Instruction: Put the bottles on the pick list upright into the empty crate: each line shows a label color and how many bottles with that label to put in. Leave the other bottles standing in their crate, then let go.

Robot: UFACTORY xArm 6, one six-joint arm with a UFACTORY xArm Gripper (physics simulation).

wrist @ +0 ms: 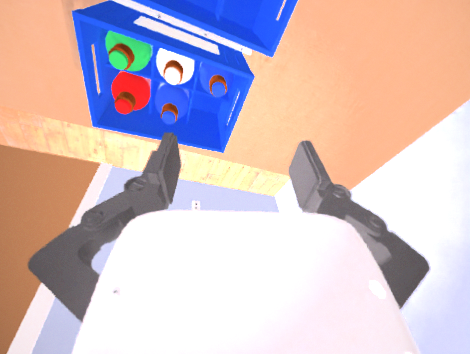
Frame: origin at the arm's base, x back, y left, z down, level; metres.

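Seen in the pictures: gripper, fingertip midpoint: [237, 152].
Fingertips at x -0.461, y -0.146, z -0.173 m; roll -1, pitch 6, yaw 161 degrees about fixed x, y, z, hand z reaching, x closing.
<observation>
A point is followed by its place in that frame.
A blue crate [210, 139] {y -0.336, x -0.516, z 0.111 m} at the upper left holds several upright bottles in its compartments. A green-labelled bottle [140, 50] {y -0.207, x -0.341, z 0.134 m}, a white-labelled bottle [173, 75] {y -0.211, x -0.404, z 0.090 m} and a blue-labelled bottle [218, 88] {y -0.204, x -0.486, z 0.089 m} stand in the upper row. A red-labelled bottle [132, 90] {y -0.284, x -0.333, z 0.129 m} and another blue-labelled bottle [170, 102] {y -0.282, x -0.408, z 0.127 m} stand in the lower row; the compartment at its right end is empty. Part of the second blue crate [255, 37] {y -0.111, x -0.533, z 0.157 m} shows at the top edge; most of its inside is cut off. My gripper [237, 152] {y -0.146, x -0.461, z -0.173 m} is open and empty, apart from the bottles, below and right of their crate in the view. No readable pick list shows.
White strips [176, 35] {y -0.166, x -0.394, z 0.156 m} lie along the narrow gap side between the two crates. The orange-brown table top [310, 95] {y -0.182, x -0.786, z 0.252 m} ends at a pale wooden edge [235, 175]. Beyond it are a bluish wall with a socket [196, 205] and a brown surface [40, 210] at the left.
</observation>
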